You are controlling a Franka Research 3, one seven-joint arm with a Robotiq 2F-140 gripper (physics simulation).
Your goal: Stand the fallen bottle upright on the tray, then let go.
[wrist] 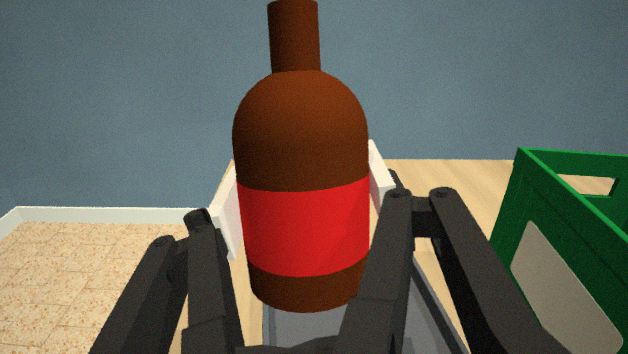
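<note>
The brown bottle [301, 130] with a red label is in the middle of the wrist view, neck up and close to upright. My gripper [304, 171] is shut on the bottle, with a white finger pad on each side of its body. The grey tray [305, 327] shows below and behind the bottle's base, partly hidden by the bottle and the gripper's links. I cannot tell from this view whether the base touches the tray.
A green crate [505, 210] with a handle opening and a pale panel stands at the right, beside the tray. The wooden table top [450, 172] runs back to a blue-grey wall. Tiled floor [60, 280] and a white skirting board [110, 215] show at the left.
</note>
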